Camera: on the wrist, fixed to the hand. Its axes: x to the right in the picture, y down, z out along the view.
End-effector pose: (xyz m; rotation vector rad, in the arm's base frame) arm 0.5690 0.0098 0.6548 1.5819 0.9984 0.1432
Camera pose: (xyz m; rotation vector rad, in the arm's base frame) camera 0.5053 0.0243 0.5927 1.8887 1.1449 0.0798
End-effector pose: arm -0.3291 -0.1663 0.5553 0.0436 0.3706 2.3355
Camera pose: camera -0.2723 -0.1197 0.5030 0.0702 0.8024 2.2703
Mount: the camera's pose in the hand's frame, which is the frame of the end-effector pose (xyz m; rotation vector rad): -0.0039 -0.0848 -0.0303 0.3232 0.1124 0.0088
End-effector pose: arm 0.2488 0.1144 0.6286 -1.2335 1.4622 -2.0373
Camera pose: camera 0.2437 0.1697 0.6996 -0.9938 1.1205 -2.2581
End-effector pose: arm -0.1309 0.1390 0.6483 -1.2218 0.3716 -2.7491
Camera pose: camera -0.1509 0.2269 0.6485 -0.9855 -0.0590 -2.7360
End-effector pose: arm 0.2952 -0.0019 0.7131 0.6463 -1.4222 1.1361
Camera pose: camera 0.3837 -0.0078 0.7290 0.7888 -1.1569 1.4024
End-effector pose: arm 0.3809 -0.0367 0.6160 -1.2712 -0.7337 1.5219
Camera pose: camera 0.4351 -0.0161 0.6850 -1.1053 -0.3905 1.4926
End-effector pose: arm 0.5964 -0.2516 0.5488 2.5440 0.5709 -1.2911
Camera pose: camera 0.5788 -0.1651 0.5672 -2.7668 -0.3808 1.2808
